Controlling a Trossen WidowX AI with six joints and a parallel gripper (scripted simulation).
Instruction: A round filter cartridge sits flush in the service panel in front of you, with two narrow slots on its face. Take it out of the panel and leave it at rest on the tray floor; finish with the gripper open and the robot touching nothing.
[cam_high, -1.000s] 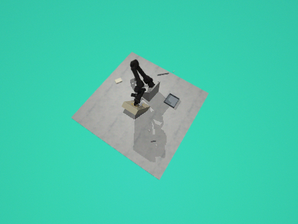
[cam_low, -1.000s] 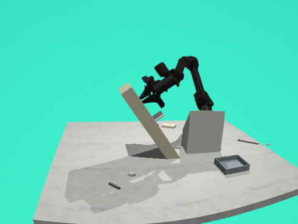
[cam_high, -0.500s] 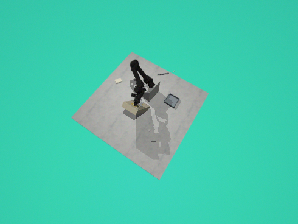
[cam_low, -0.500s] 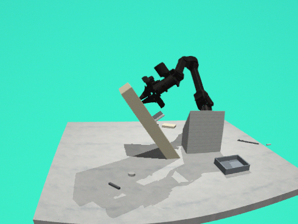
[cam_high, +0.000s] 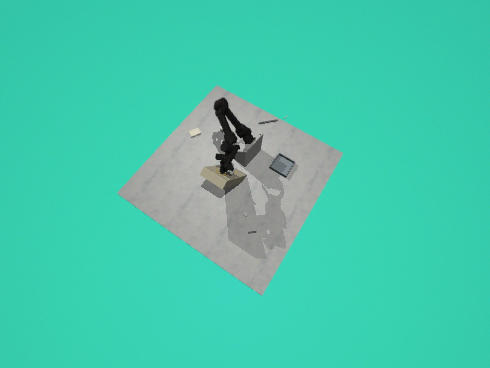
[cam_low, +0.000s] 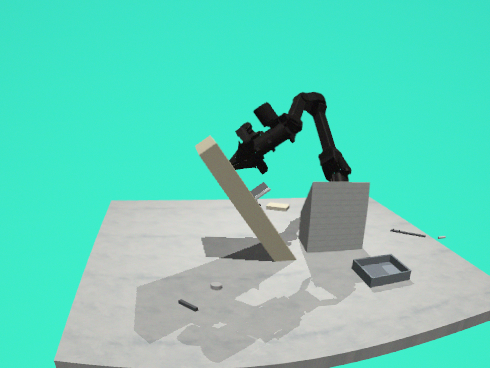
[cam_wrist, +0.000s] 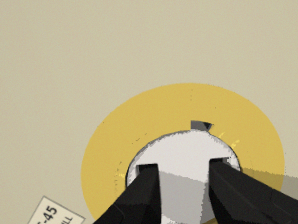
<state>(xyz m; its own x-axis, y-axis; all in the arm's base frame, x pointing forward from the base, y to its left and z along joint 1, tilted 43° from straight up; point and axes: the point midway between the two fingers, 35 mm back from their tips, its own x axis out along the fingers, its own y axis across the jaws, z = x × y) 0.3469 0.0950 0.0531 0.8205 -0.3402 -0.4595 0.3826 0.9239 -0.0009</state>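
Right now the white filter cartridge is 1 cm ahead of my gripper tip and 1 cm below it. Round my gripper tip: tan slab (24 cm behind, 51 cm to the right, 27 cm below); grey tray (46 cm behind, 24 cm to the left, 27 cm below).
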